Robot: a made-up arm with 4 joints. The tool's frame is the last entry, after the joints. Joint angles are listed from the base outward. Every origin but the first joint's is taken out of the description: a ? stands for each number. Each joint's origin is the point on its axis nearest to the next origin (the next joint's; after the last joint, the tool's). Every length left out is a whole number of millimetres.
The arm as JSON. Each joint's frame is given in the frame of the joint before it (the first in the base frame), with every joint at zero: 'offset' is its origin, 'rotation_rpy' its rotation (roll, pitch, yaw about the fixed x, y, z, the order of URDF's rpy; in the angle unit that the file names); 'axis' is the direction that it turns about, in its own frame. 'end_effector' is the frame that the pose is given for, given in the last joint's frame.
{
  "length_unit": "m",
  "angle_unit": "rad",
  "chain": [
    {
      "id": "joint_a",
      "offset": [
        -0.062,
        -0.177,
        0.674
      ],
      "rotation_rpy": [
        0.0,
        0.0,
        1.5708
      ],
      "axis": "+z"
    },
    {
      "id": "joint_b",
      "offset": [
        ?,
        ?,
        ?
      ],
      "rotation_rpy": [
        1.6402,
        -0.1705,
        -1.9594
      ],
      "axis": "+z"
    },
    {
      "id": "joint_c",
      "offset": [
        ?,
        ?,
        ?
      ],
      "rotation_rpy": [
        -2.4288,
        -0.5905,
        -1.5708
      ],
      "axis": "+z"
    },
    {
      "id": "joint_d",
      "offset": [
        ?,
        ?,
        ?
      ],
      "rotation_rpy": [
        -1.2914,
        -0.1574,
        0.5
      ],
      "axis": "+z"
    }
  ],
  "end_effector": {
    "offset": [
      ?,
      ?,
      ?
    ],
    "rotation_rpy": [
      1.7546,
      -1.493,
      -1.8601
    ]
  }
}
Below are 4 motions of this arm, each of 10 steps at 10 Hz.
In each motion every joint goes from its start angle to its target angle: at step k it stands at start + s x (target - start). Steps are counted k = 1, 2, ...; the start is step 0. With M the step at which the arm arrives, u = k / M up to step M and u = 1 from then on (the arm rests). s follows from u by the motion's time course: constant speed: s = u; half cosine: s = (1 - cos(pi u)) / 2; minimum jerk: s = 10 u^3 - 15 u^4 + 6 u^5.
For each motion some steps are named. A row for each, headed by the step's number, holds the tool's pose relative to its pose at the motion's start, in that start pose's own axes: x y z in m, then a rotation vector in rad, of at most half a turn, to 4 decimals.
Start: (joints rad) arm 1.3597 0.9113 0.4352 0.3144
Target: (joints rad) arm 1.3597 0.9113 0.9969 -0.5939
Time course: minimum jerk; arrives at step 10
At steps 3, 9, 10:
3: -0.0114 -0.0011 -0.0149 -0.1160 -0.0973 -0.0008
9: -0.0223 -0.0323 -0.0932 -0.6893 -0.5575 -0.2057
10: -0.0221 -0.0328 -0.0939 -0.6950 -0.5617 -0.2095

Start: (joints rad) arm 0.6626 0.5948 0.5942 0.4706
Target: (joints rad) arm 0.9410 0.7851 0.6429 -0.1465
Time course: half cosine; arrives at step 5
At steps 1, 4, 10:
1: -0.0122 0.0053 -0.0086 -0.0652 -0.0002 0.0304
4: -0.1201 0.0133 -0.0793 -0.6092 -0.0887 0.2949
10: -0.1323 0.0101 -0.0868 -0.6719 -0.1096 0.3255

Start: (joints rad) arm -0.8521 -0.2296 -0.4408 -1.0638
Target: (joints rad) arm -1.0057 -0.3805 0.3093 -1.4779
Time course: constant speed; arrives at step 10
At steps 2, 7, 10:
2: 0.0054 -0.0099 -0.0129 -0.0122 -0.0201 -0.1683
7: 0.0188 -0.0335 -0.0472 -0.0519 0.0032 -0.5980
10: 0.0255 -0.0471 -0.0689 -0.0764 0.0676 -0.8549

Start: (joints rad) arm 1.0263 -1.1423 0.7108 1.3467
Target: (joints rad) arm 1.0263 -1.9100 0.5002 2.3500
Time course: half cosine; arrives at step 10
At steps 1, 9, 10:
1: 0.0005 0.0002 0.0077 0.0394 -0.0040 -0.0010
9: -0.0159 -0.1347 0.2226 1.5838 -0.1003 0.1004
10: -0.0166 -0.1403 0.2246 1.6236 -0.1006 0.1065

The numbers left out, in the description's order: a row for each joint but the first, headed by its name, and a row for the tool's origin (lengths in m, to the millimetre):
joint_b: 0.071 0.163 0.0
joint_c: -0.101 0.106 0.0
joint_d: -0.098 -0.051 0.0
tool: -0.015 0.125 0.0

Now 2 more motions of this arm.
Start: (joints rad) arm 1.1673 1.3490 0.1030 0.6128
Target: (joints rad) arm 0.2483 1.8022 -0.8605 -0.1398
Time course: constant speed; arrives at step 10
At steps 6, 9, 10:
6: 0.2556 -0.1046 -0.2018 -0.6248 1.0878 -0.3426
9: 0.2621 -0.1864 -0.3047 -0.7783 1.7359 -0.2341
10: 0.2510 -0.2101 -0.3302 -0.7928 1.9546 -0.1490

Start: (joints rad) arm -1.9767 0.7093 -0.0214 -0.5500
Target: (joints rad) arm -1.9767 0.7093 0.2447 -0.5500
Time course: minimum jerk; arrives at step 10
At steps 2, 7, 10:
2: -0.0005 -0.0006 0.0003 0.0048 -0.0098 -0.0109
7: -0.0087 -0.0075 0.0029 0.0694 -0.1413 -0.1575
10: -0.0106 -0.0088 0.0033 0.0830 -0.1689 -0.1882

